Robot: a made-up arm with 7 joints.
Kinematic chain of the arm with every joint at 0, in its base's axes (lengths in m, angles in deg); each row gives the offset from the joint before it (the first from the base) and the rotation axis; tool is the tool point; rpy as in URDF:
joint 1: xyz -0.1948 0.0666 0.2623 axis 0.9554 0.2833 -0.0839
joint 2: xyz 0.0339 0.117 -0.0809 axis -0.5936 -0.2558 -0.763
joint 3: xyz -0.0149 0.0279 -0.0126 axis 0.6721 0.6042 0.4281
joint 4: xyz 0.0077 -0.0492 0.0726 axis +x
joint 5: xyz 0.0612 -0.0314 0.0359 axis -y
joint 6: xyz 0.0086 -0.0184 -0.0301 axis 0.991 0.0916 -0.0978
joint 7: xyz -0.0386 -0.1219 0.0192 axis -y
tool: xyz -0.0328 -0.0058 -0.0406 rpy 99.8 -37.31 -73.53
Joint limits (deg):
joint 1: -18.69..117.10
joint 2: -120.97..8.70
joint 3: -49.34..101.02
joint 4: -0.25..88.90
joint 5: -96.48..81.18
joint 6: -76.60..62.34
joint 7: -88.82..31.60
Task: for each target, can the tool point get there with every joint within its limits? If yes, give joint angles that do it. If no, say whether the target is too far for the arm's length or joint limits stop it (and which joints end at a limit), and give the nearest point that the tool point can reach.
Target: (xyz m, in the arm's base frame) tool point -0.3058 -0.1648 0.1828
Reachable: no: joint limits stop it (at a limit: joint 1, joint 3, joint 4, joint 5) | nearest point -0.2600 -0.1021 0.2284 | short by 0.090 m
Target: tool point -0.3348 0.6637 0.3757
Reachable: no: too far | nearest point -0.2616 0.4857 0.3377 | short by 0.196 m
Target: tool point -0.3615 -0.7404 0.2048
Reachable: no: too far | nearest point -0.2214 -0.1611 0.3187 | short by 0.607 m
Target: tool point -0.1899 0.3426 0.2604
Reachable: yes | joints 62.91 -95.76 6.18 64.93 3.96 4.12 -76.52
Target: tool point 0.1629 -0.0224 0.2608
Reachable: no: joint limits stop it (at a limit: joint 1, joint 3, joint 4, joint 5) | nearest point 0.0904 0.0131 0.2329 | short by 0.085 m
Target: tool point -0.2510 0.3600 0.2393
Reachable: yes | joints 50.63 -66.45 60.00 58.46 11.95 -28.48 19.40
